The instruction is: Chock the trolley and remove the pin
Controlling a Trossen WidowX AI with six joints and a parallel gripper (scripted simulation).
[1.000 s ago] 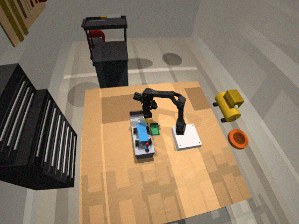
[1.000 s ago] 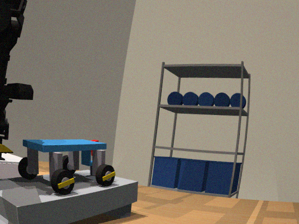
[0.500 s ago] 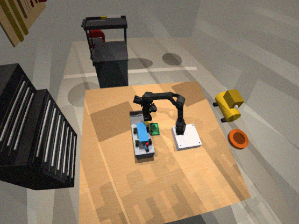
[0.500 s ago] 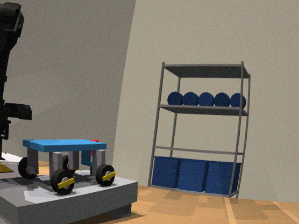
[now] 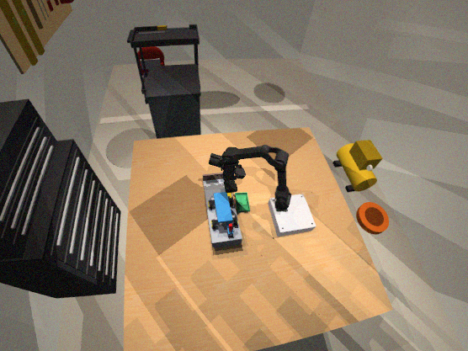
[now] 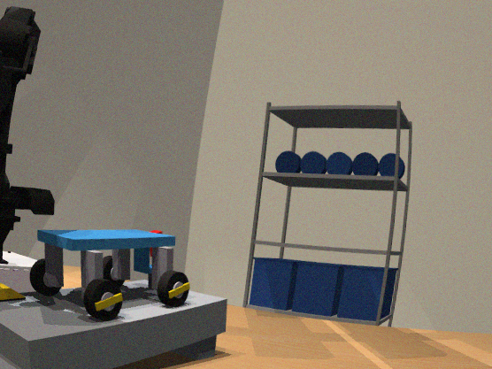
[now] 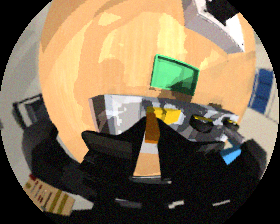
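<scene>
My gripper tip is 1 cm past the red-headed stop pin, 27 cm to the right of it and 5 cm below it. The rest, counted from my gripper tip: green tray (8 cm behind, 5 cm to the left, 9 cm below); then grey ramp (3 cm ahead, 16 cm to the left, 4 cm below); then yellow chock (2 cm to the left, 1 cm below).
</scene>
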